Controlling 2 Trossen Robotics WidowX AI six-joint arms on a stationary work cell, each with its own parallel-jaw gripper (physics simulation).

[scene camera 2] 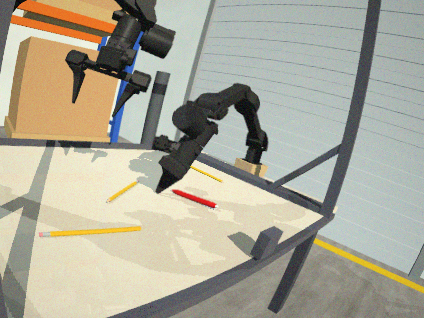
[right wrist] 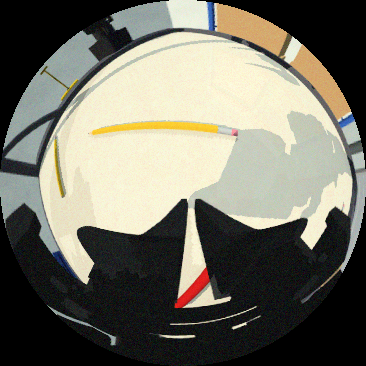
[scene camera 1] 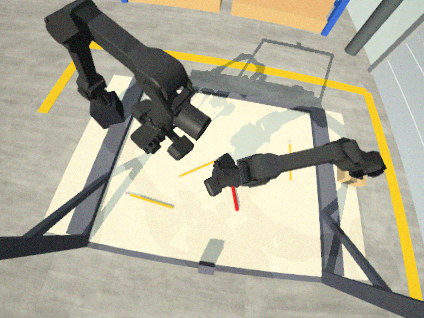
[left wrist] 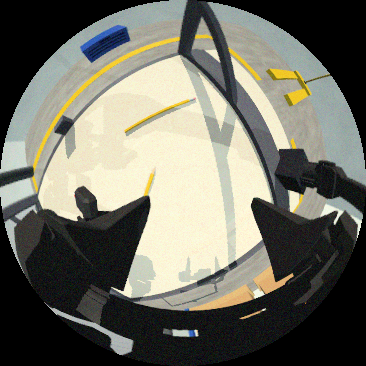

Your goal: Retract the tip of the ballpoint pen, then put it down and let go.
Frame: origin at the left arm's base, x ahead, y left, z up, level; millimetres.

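Seen in the pictures: left gripper, fingertip midpoint: point(scene camera 2: 92, 110) point(scene camera 1: 160, 143) point(left wrist: 203, 202); right gripper, fingertip midpoint: point(scene camera 2: 157, 192) point(right wrist: 189, 203); left arm's base at its link origin: point(scene camera 1: 102, 102) point(left wrist: 304, 172); right arm's base at its link origin: point(scene camera 2: 252, 162) point(scene camera 1: 355, 170).
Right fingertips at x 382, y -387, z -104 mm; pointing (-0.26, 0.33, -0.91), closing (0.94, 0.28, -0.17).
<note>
Pixels of each thing's top centre, then the offset from my right fingertips to it.
- red ballpoint pen at its top centre: point(right wrist: 194, 293) point(scene camera 2: 194, 195) point(scene camera 1: 234, 194) dx +35, dy -85, dz +14 mm
- yellow pencil at its top centre: point(scene camera 2: 92, 230) point(left wrist: 159, 110) point(right wrist: 54, 159) point(scene camera 1: 148, 200) dx -279, dy -21, dz +5 mm
- second pencil at its top centre: point(right wrist: 137, 123) point(scene camera 2: 123, 188) point(scene camera 1: 198, 167) dx -71, dy +56, dz +7 mm
- third pencil at its top centre: point(scene camera 2: 202, 170) dx +325, dy -6, dz +5 mm
A red ballpoint pen point(scene camera 1: 235, 198) point(scene camera 2: 195, 198) point(right wrist: 192, 288) lies on the pale table. In scene camera 1 its upper end is hidden under the right gripper; whether its writing tip is out is too small to tell. My right gripper point(scene camera 2: 159, 191) point(right wrist: 189, 203) is shut, with a thin gap between its fingertips and nothing in it. Its fingertips are low over the table, just left of the pen in scene camera 2. The right wrist view shows part of the pen behind the fingers. My left gripper point(scene camera 2: 94, 109) point(left wrist: 203, 202) is wide open and empty, high above the table.
One yellow pencil point(scene camera 1: 150, 200) point(scene camera 2: 95, 231) point(left wrist: 160, 115) point(right wrist: 59, 170) lies at the left in scene camera 1. A second pencil point(scene camera 1: 196, 168) point(scene camera 2: 122, 192) point(right wrist: 155, 126) lies beside the right gripper. A third pencil point(scene camera 1: 290, 162) point(scene camera 2: 207, 174) lies near the right arm. Dark frame bars edge the table.
</note>
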